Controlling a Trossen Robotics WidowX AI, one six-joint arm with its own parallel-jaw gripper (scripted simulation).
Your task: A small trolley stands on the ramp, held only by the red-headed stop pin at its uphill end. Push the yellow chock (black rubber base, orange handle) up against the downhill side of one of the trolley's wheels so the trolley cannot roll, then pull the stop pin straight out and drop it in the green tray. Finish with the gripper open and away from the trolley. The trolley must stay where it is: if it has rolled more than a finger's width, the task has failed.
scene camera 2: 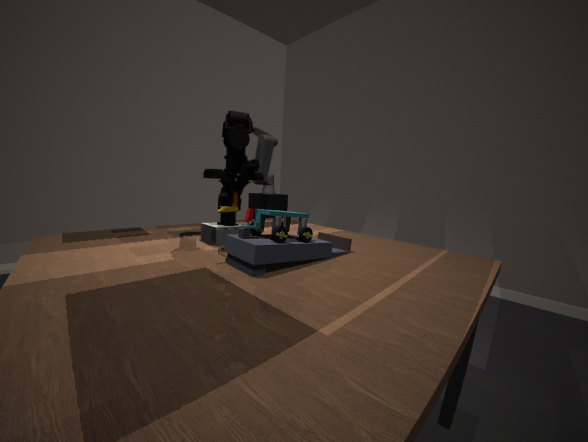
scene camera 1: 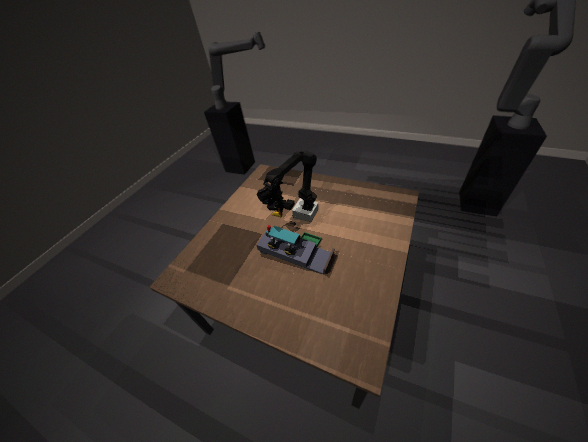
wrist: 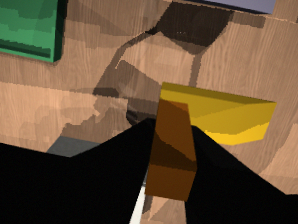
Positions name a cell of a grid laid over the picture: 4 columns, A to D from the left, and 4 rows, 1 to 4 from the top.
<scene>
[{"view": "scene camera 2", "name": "gripper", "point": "B2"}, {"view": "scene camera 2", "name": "grey ramp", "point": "B3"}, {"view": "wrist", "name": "gripper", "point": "C3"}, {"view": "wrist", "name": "yellow chock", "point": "D3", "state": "held by the gripper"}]
</scene>
